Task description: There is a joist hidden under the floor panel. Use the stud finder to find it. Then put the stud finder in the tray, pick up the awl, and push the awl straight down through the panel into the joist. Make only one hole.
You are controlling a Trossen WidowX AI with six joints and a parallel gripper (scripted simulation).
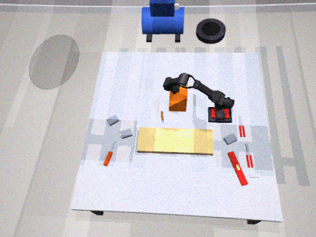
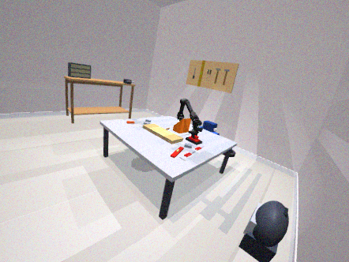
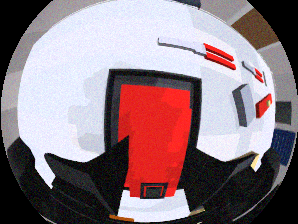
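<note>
The black tray lies 3 cm below my gripper tip and 1 cm to the right of it. Round my gripper tip: red stud finder 2 cm to the right, 2 cm above; then red level 39 cm ahead, 10 cm to the left, 2 cm below; then awl 42 cm to the right, 7 cm ahead, 3 cm below.
</note>
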